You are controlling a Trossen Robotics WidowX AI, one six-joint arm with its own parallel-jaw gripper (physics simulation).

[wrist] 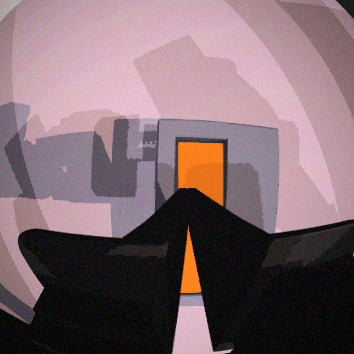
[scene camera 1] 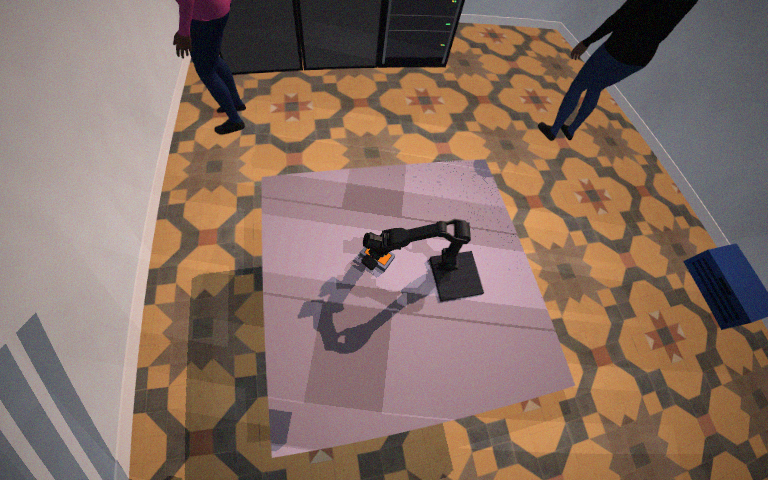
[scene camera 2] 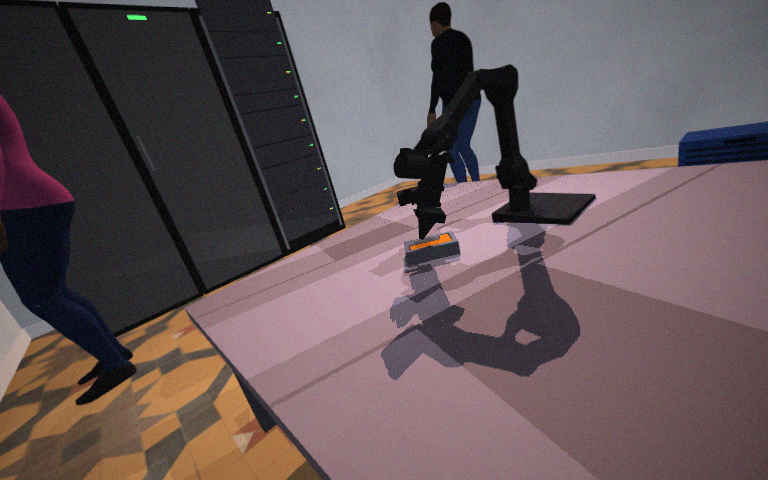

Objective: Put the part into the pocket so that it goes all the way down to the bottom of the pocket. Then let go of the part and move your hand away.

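Frame: origin at the arm's base, x ahead, y left, z up, level; metres.
Where they show: gripper, between the fingertips: (wrist: 186, 195) (scene camera 1: 371, 253) (scene camera 2: 421, 239); arm's base, origin of its link: (scene camera 1: 446, 265) (scene camera 2: 519, 207).
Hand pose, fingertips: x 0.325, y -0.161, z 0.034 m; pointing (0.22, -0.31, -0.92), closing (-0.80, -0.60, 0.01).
Things, the pixels of their centre, and the offset from my fingertips. Level surfaces: height alone.
- orange part, middle of its body: (wrist: 216, 219) (scene camera 2: 430, 246) (scene camera 1: 377, 255) dx -0.034, dy +0.002, dz -0.037 m
- grey block, middle of its body: (wrist: 215, 218) (scene camera 2: 430, 247) (scene camera 1: 377, 255) dx -0.033, dy +0.003, dz -0.039 m
- pink table top, height of its surface: dz -0.057 m
The orange part (scene camera 1: 385, 259) (scene camera 2: 433, 242) (wrist: 201, 155) lies inside the pocket of the grey block (scene camera 1: 391, 263) (scene camera 2: 441, 251) (wrist: 252, 145). A thin dark gap runs around its visible edges, and its top looks level, about even with the block's rim; its exact depth cannot be told. My gripper (scene camera 1: 369, 262) (scene camera 2: 423, 236) (wrist: 186, 195) points down, shut and empty, with its tips together at or just above the part. Whether the tips touch it cannot be told. In the wrist view the fingers hide the lower middle of the part and much of the block's near side.
The block stands on the pink table top (scene camera 1: 453, 356) (scene camera 2: 339, 418). The arm's black base plate (scene camera 1: 461, 280) (scene camera 2: 557, 208) is to the right of the block in both scene views. Arm shadows fall across the table. Two people, dark cabinets and a blue box (scene camera 1: 730, 285) (scene camera 2: 724, 144) stand beyond the table.
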